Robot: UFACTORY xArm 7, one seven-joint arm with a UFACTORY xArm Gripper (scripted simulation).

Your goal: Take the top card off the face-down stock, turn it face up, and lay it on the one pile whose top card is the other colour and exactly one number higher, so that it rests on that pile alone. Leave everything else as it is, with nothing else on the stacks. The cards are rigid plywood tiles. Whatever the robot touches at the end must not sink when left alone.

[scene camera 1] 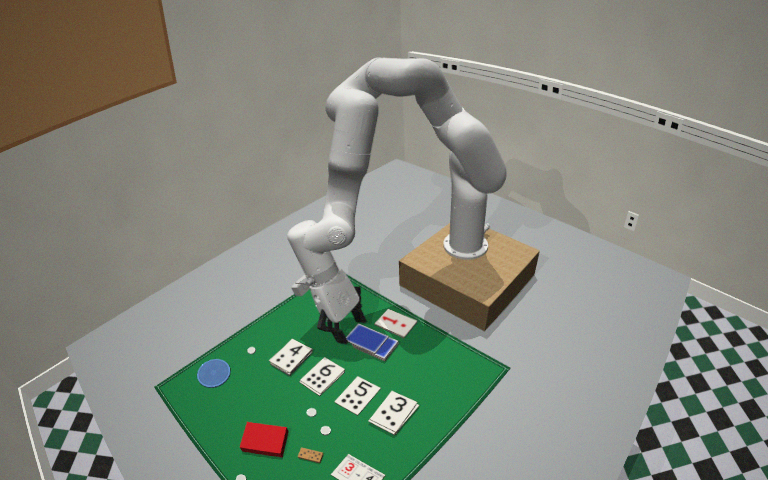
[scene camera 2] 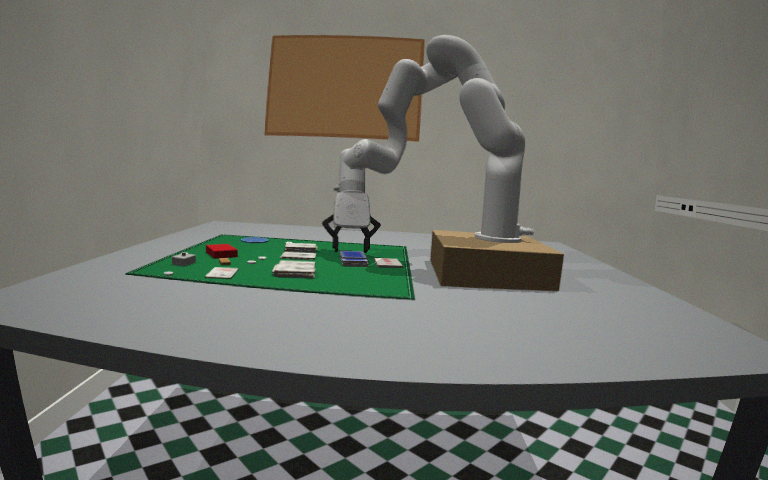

Note:
In view: my gripper [scene camera 1: 352, 332] and a green mat [scene camera 2: 330, 275].
My gripper also shows in scene camera 2 [scene camera 2: 351, 251].

